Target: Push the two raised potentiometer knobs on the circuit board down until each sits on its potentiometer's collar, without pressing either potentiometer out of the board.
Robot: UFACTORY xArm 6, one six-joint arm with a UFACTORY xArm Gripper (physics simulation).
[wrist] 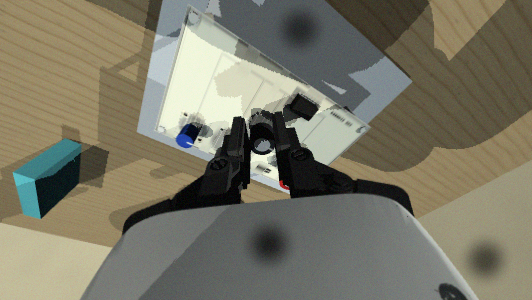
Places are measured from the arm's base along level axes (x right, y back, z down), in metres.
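Pixels of known places: gripper, fingertip midpoint: (260,131).
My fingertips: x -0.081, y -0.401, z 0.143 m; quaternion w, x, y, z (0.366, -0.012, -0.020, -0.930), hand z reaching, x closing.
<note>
Ahead of a thing's pixels: the offset from my fingertips to its top centre. "spot": to the spot under its first point. Level surfaces: height alone.
My gripper (260,131) is nearly closed in the wrist view, with one finger on each side of a black knob {dx +0.007, dy -0.007, dz -0.005 m} (262,139), and both fingers look to touch it. The knob stands on the cream circuit board {spot: dx +0.007, dy +0.062, dz +0.019 m} (187,75), its round top facing the camera. A blue knob {dx +0.044, dy +0.039, dz -0.002 m} (187,136) stands on the board to the left, clear of the fingers. A small part of a red knob {dx +0.017, dy -0.049, dz -0.010 m} (284,185) shows beside the right finger, which hides the rest. The left finger hides part of the board. The black knob's collar is hidden, so its seating cannot be told.
The board lies on a grey-blue mat {dz +0.060 m} (392,80) on a wooden table {dz +0.068 m} (45,75). A black block-shaped component {spot: dx -0.033, dy -0.014, dz +0.008 m} (304,106) stands on the board, right of the fingers. A teal block {dx +0.243, dy +0.139, dz +0.008 m} (47,177) is on the table at the left. Dark shadows cross the board and mat.
</note>
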